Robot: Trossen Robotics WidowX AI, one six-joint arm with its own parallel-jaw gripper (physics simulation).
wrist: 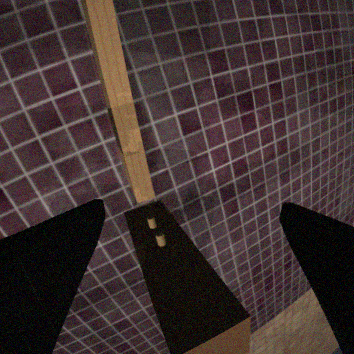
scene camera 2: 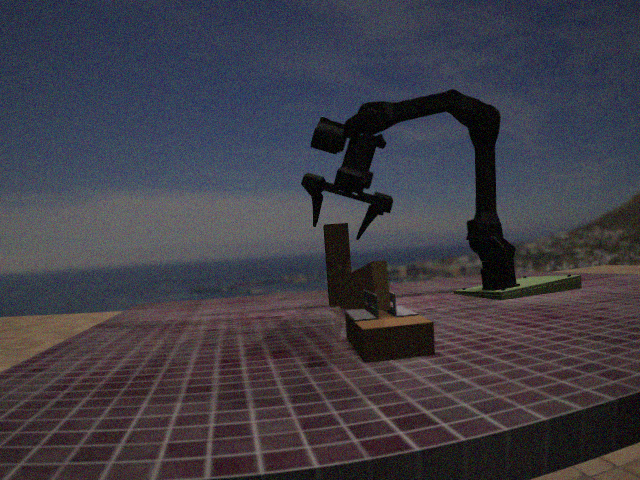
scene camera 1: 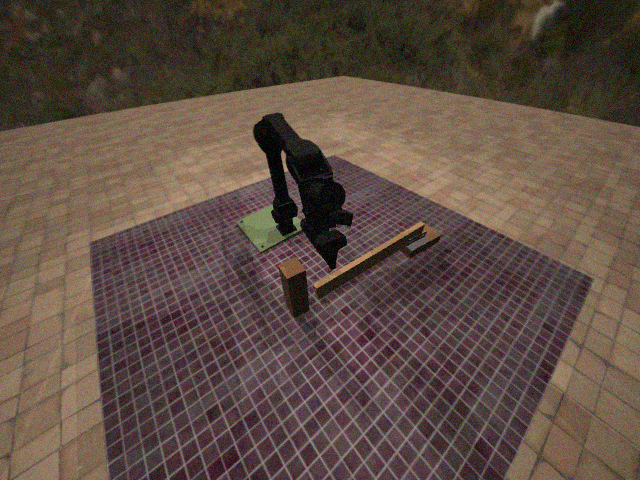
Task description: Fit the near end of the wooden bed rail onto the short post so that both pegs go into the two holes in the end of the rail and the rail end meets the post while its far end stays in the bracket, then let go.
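Pixels of known places: gripper, between the fingertips: (wrist: 194,209) (scene camera 2: 335,233) (scene camera 1: 326,261); arm's base, origin of its link: (scene camera 2: 500,287) (scene camera 1: 286,228).
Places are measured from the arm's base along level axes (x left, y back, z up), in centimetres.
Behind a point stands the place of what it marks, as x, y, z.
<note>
The wooden bed rail (scene camera 1: 369,259) @[13.1, -34.0, 5.2] (scene camera 2: 381,281) @[37.7, -32.9, 6.3] (wrist: 120,85) @[4.0, -33.3, 5.4] has its far end in the metal bracket (scene camera 1: 417,241) @[35.4, -34.6, 2.2] (scene camera 2: 361,314) @[35.7, -35.4, 2.2]. Its near end is low, a small gap away from the short post (scene camera 1: 295,291) @[-13.3, -35.7, 10.3] (scene camera 2: 337,258) @[-9.9, -33.5, 8.9] (wrist: 185,285) @[-9.9, -33.2, 12.3], which stands upright. Two pegs (wrist: 156,232) @[-8.7, -33.0, 6.7] stick out of the post's rail-side face in the wrist view, bare and apart from the rail. The holes in the rail end do not show. My gripper (scene camera 1: 332,265) @[-2.9, -34.1, 14.1] (scene camera 2: 336,232) @[-2.9, -34.1, 14.1] (wrist: 194,209) @[-2.9, -34.1, 14.1] is open and empty, above the rail near its near end, with its fingers spread across the rail's direction.
The bracket is on a low wooden block (scene camera 1: 434,236) @[43.0, -36.0, 2.0] (scene camera 2: 398,338) @[46.1, -33.0, 0.6]. The arm's green base plate (scene camera 1: 258,229) @[-9.8, 5.3, 0.0] (scene camera 2: 542,285) @[6.5, 6.7, 0.2] lies behind the post in scene camera 1. Everything stands on a tiled purple surface (scene camera 1: 361,382) @[-8.9, -58.4, -1.6] (scene camera 2: 232,392) @[53.9, -49.8, -1.6], bordered by pale paving (scene camera 1: 584,392).
</note>
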